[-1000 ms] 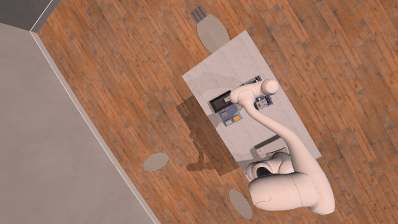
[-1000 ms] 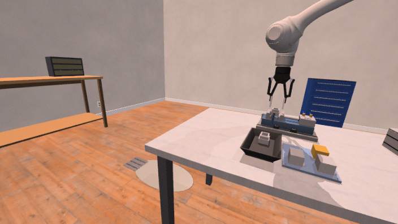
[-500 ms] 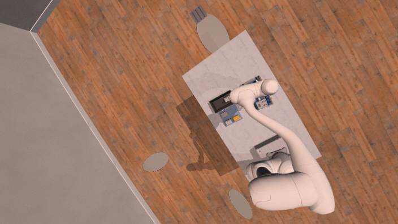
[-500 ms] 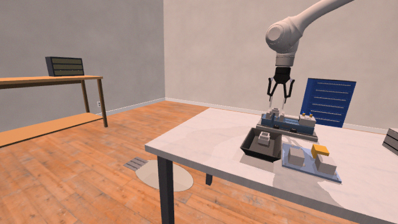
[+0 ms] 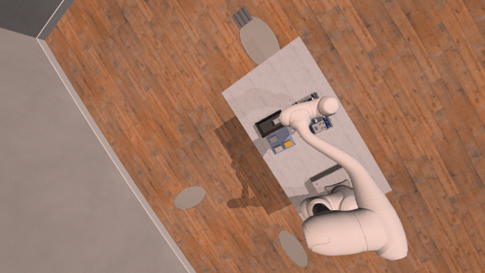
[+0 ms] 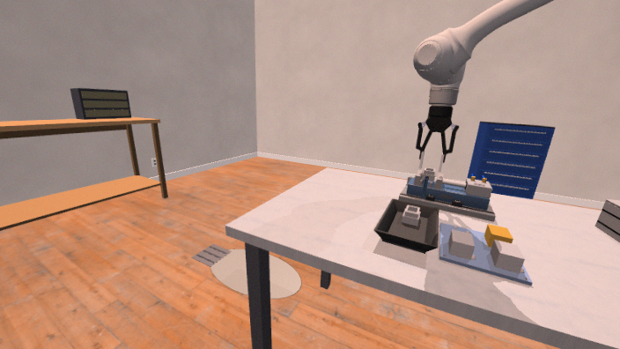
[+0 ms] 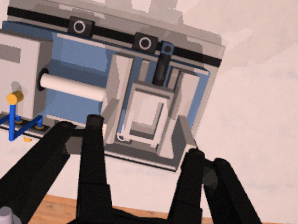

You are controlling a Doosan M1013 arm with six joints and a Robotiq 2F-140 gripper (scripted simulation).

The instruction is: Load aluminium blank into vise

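Right now my hand is 30 mm short of the fixed jaw and 70 mm above it. The rest, counted from my hand: moving jaw: 40 mm behind, 70 mm below; dark work stop rod: 50 mm to the left, 50 mm below; piston rod: 90 mm behind, 70 mm below.
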